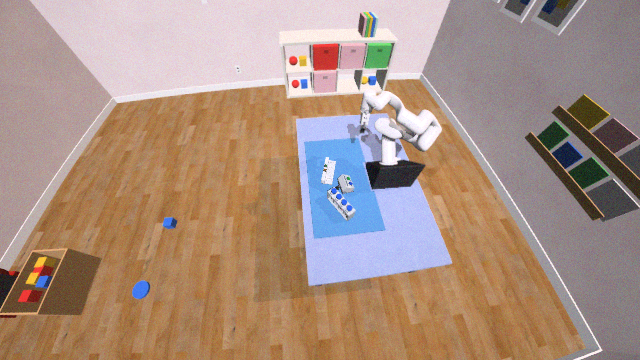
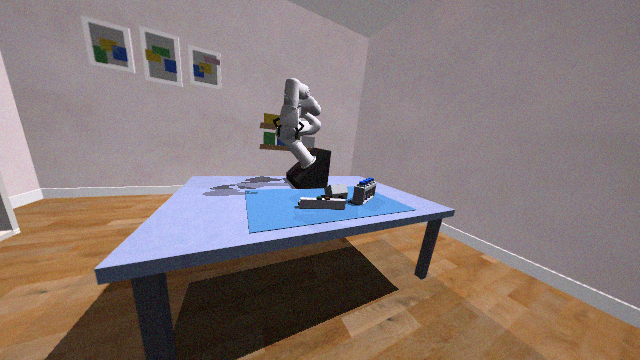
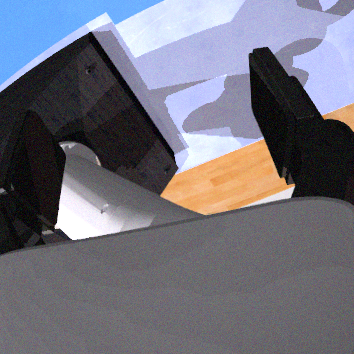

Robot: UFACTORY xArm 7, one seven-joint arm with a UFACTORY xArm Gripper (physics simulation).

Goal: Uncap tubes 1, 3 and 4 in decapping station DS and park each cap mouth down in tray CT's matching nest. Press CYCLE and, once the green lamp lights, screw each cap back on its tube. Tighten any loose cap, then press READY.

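Places are measured from the arm's base along level axes (x ahead, y left, z up), in millimetres.
Pixels of known places: gripper, fingertip midpoint: (image 1: pixel 361 128) (image 2: pixel 287 138) (image 3: pixel 143 103); arm's base, link origin: (image 1: pixel 388 163) (image 2: pixel 309 162) (image 3: pixel 62 184).
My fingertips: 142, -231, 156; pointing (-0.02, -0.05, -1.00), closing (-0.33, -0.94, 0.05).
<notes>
Ahead of a thing's pixels: the offset from my fingertips to its top centre, as dx, dy, dz. Level surfaces: height alone.
The white decapping station {+258, +402, -210} (image 1: pixel 349 215) (image 2: pixel 363 196) stands on the blue mat with a row of blue caps on top. The pale tray {+254, +95, -259} (image 1: pixel 327 179) (image 2: pixel 321 205) lies apart from it on the mat, with small dark and green marks or items too small to identify. A grey box {+169, +250, -229} (image 1: pixel 345 184) (image 2: pixel 336 191) with a green and a blue spot stands near the station; lamp state and labels are unreadable. My gripper (image 1: pixel 363 129) (image 2: pixel 288 132) (image 3: pixel 143 103) is open and empty, high above the table and away from the station and tray. Cap tightness cannot be told.
The blue mat {dz -313} (image 1: pixel 345 229) (image 2: pixel 270 217) lies on the lavender table {dz -316} (image 1: pixel 380 262) (image 2: pixel 165 235). The arm's black base block (image 1: pixel 395 176) (image 2: pixel 317 172) (image 3: pixel 115 115) stands at the table beside the mat. A shelf unit (image 1: pixel 340 36) stands against the wall beyond the table.
</notes>
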